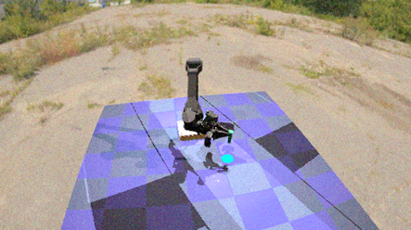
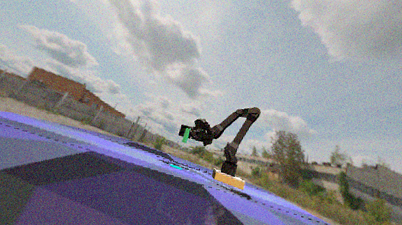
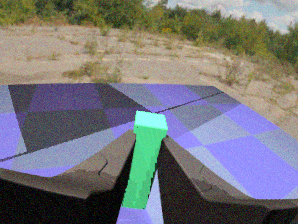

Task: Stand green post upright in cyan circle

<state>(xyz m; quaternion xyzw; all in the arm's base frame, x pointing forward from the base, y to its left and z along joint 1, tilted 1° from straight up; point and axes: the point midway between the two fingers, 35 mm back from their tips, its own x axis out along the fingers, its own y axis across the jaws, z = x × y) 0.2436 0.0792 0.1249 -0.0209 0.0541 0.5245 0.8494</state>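
The cyan circle is 10 mm behind my gripper tip and 160 mm below it. The rest, counted from my gripper tip: green post: 20 mm below.
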